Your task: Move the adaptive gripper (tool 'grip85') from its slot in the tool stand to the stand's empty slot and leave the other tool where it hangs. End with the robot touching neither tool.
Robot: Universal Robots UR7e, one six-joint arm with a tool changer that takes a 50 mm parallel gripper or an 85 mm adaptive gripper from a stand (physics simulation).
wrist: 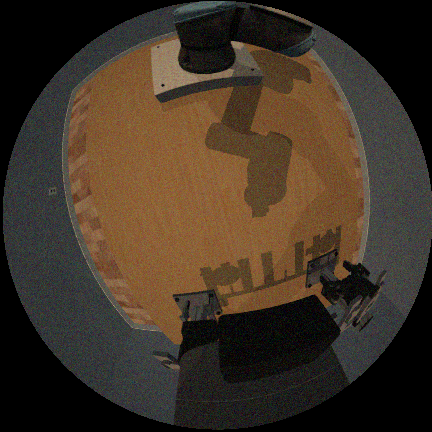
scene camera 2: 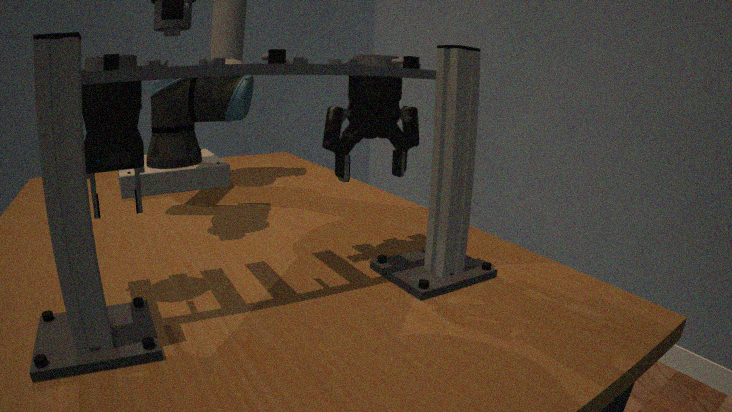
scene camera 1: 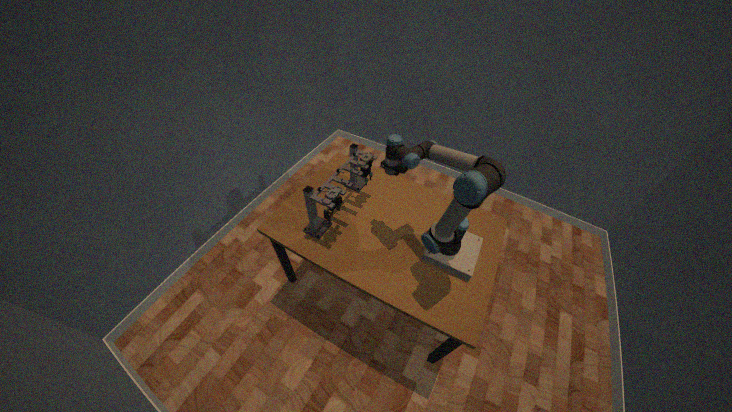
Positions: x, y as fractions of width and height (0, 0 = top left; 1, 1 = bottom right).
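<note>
Parallel gripper (scene camera 2: 0.15, 0.27), also (wrist: 0.45, 0.77). Adaptive gripper (scene camera 2: 0.51, 0.27), also (wrist: 0.81, 0.66). Tool stand (scene camera 2: 0.12, 0.82), also (wrist: 0.46, 0.71) and (scene camera 1: 0.44, 0.55).
</note>
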